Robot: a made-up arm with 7 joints. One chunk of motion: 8 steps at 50 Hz.
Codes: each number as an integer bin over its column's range. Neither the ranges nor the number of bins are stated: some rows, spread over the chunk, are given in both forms.
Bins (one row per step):
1: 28 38 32 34 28 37
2: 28 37 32 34 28 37
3: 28 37 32 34 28 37
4: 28 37 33 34 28 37
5: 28 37 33 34 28 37
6: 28 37 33 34 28 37
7: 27 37 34 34 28 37
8: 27 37 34 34 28 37
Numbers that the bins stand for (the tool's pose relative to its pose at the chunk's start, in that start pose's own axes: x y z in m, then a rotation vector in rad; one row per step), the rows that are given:
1: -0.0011 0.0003 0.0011 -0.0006 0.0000 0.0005
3: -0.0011 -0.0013 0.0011 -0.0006 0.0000 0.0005
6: -0.0011 -0.0013 0.0033 -0.0006 0.0000 0.0005
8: -0.0029 -0.0013 0.0056 -0.0006 0.0000 0.0005
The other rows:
2: -0.0011 -0.0013 0.0011 -0.0006 0.0000 0.0005
4: -0.0011 -0.0013 0.0033 -0.0006 0.0000 0.0005
5: -0.0011 -0.0013 0.0033 -0.0006 0.0000 0.0005
7: -0.0029 -0.0013 0.0056 -0.0006 0.0000 0.0005

